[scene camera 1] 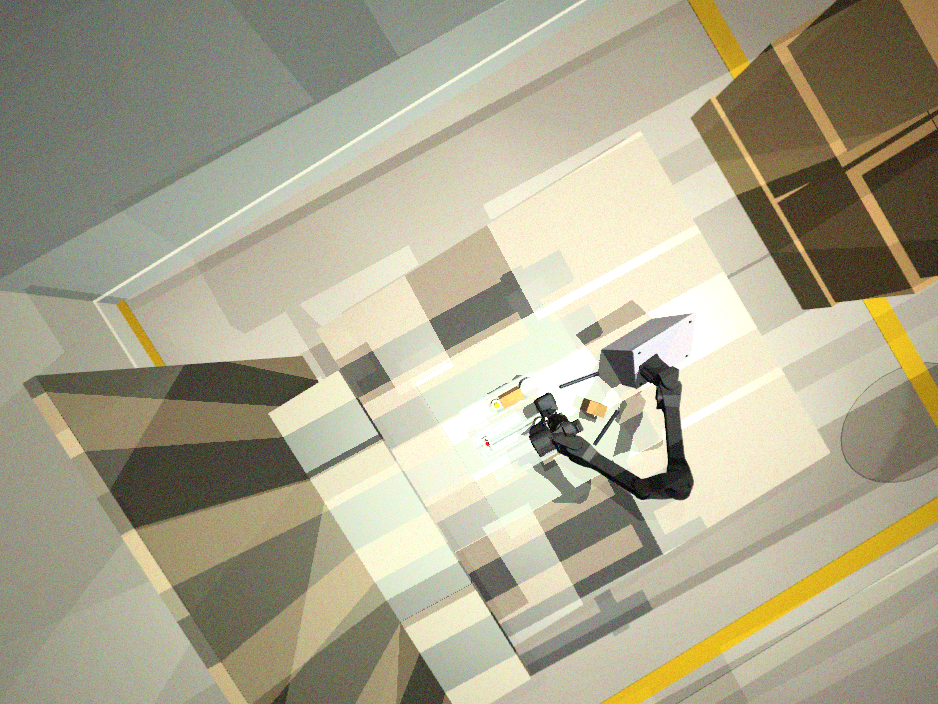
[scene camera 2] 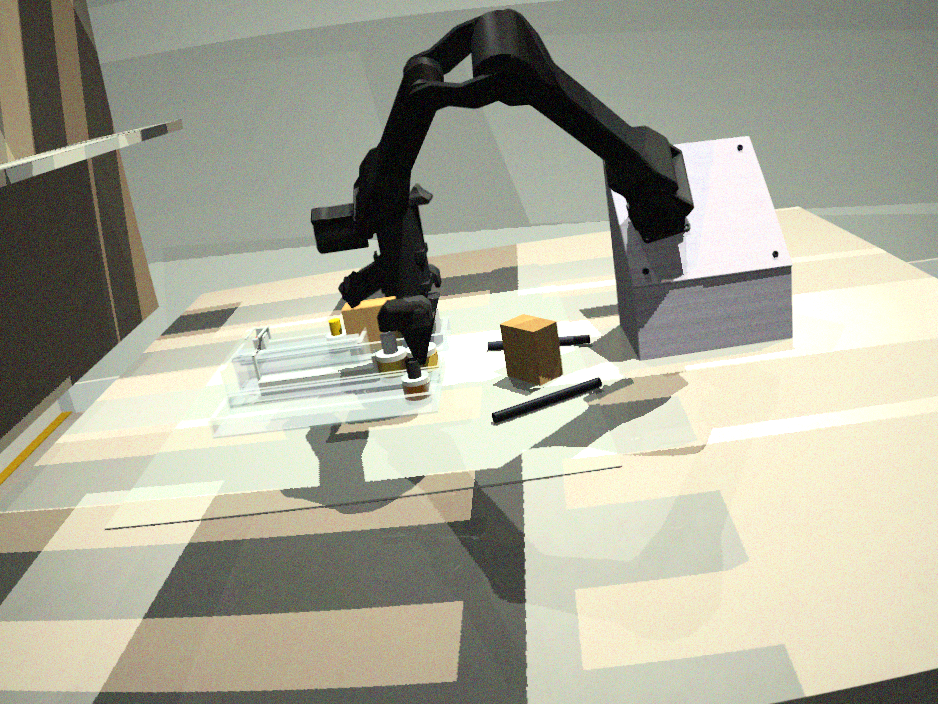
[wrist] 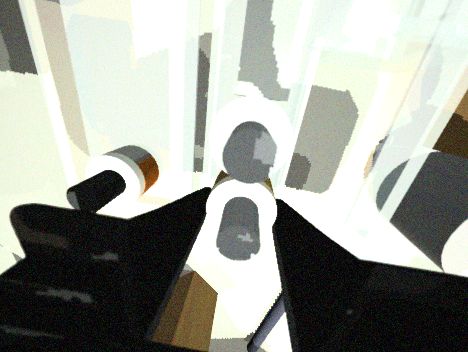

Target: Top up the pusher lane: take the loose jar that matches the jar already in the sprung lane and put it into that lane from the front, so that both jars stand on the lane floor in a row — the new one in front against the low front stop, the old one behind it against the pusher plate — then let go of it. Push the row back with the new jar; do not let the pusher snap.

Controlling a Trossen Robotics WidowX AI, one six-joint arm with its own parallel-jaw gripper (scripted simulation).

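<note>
A tan box (scene camera 2: 363,316) is visible, as is a tan box (scene camera 2: 531,345). My gripper (scene camera 2: 423,358) is visible as well; scene camera 1 also shows my gripper (scene camera 1: 550,416), and the wrist view shows my gripper (wrist: 242,199).
</note>
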